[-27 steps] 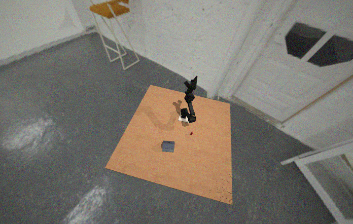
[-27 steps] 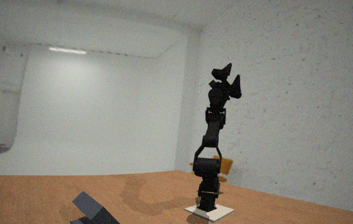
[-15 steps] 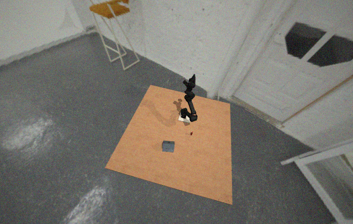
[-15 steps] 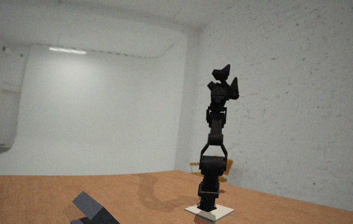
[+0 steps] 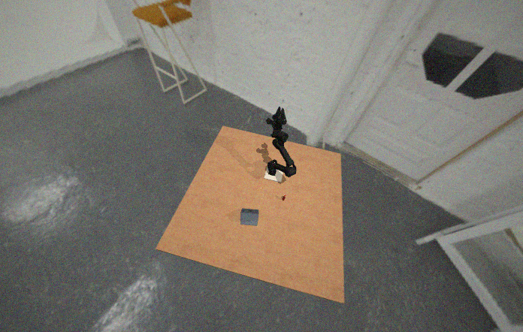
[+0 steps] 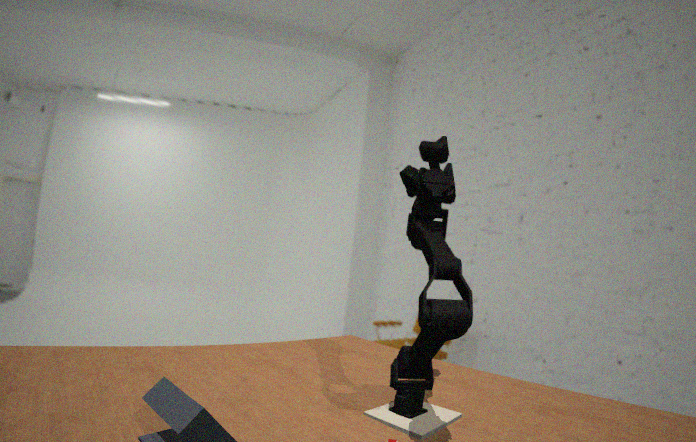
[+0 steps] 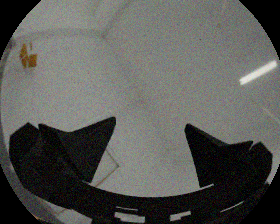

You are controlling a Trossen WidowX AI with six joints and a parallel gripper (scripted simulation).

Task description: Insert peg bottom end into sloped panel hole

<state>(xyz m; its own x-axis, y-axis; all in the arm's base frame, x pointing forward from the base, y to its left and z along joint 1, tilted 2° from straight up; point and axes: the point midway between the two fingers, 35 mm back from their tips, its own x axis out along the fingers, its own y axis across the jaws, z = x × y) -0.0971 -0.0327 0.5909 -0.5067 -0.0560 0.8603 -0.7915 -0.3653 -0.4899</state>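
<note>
The red peg is 57 cm below my gripper tip, 35 cm ahead of it and 21 cm to the left of it. From my gripper tip the other things lie so: grey sloped panel: 58 cm below, 58 cm ahead, 1 cm to the right.
</note>
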